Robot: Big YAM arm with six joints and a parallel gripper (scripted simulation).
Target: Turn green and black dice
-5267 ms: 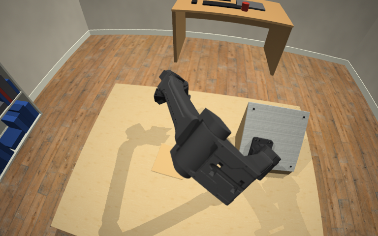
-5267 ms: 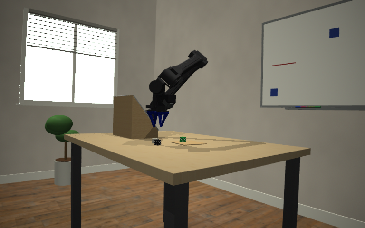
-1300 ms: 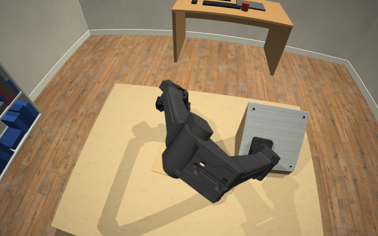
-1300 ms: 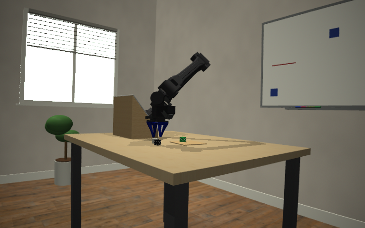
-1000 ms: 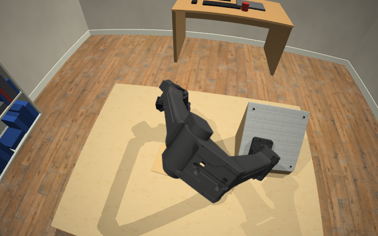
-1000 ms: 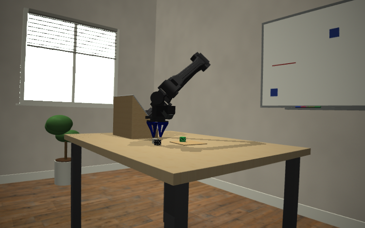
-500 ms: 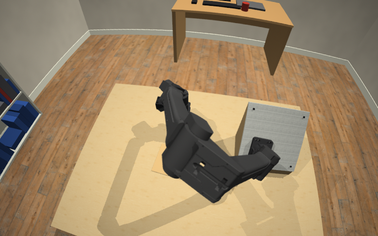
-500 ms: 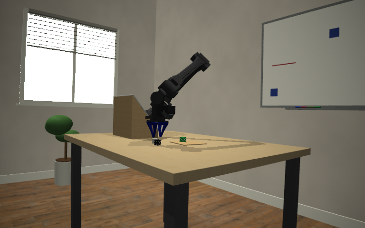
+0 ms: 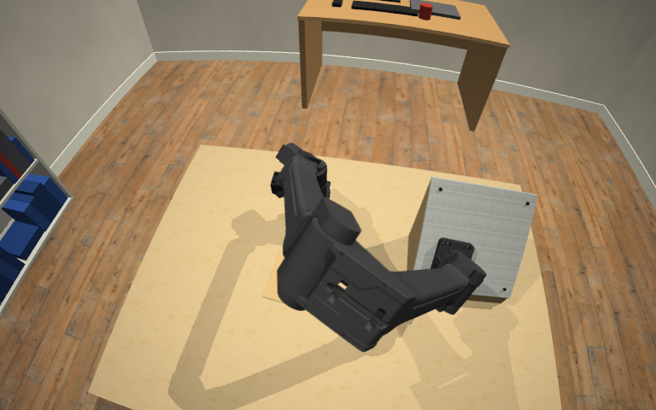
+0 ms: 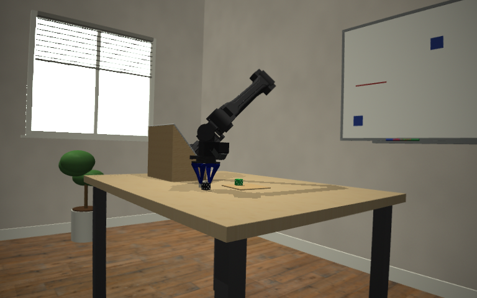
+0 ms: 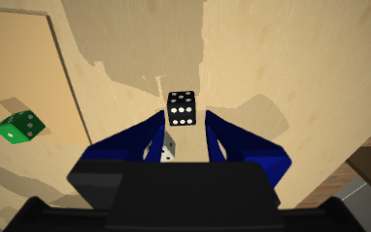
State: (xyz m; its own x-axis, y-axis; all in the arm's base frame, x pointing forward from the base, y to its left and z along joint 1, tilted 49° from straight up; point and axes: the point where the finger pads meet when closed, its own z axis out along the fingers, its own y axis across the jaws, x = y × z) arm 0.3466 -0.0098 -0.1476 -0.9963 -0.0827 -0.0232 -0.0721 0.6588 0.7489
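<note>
My gripper is now 2 cm above the black die. Round my hand: tan mat 18 cm to the left, 3 cm below; then white die 6 cm behind, 2 cm to the left, 2 cm below; then green die 3 cm behind, 17 cm to the left, 1 cm below.
</note>
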